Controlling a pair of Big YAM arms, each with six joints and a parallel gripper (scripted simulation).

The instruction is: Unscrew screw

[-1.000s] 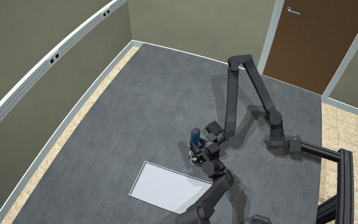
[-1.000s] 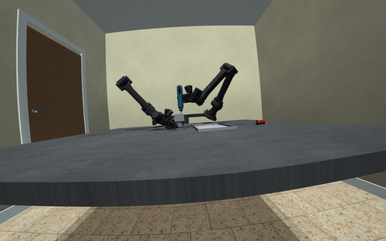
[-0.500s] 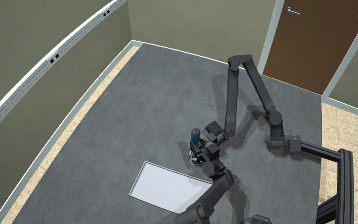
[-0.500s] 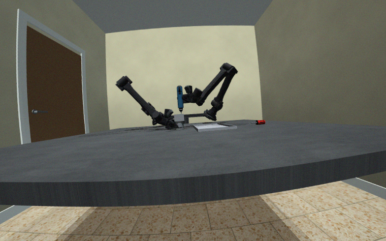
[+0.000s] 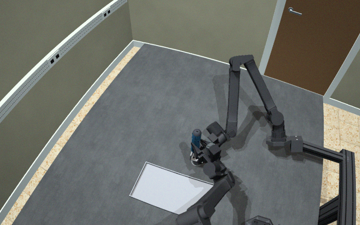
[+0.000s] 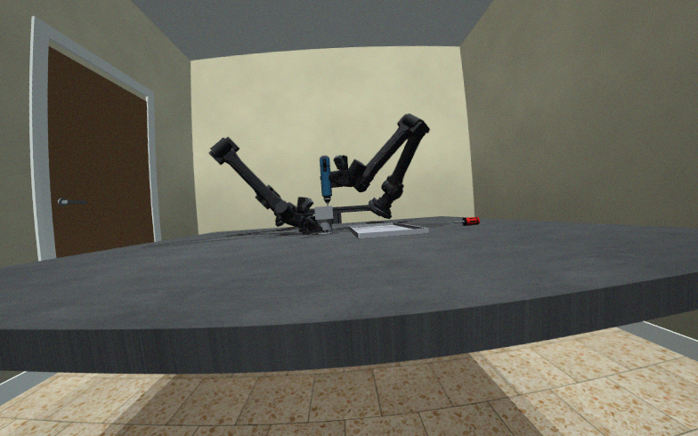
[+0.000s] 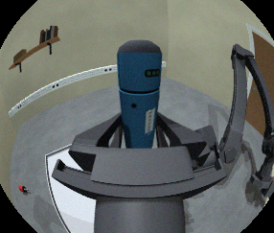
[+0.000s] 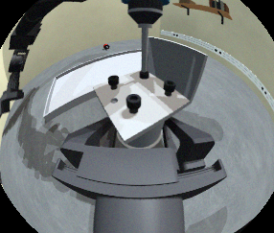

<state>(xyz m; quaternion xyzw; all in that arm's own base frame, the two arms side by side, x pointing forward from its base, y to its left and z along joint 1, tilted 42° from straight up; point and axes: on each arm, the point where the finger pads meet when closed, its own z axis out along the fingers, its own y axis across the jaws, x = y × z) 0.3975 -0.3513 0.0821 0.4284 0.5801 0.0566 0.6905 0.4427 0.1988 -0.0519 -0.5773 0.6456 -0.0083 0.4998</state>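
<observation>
The grey bracket lies 5 cm above my right hand. Round my right hand: flat white tray (22 cm to the left, 4 cm ahead, 2 cm below); red-handled screwdriver (55 cm to the left, 10 cm ahead, 1 cm below).
</observation>
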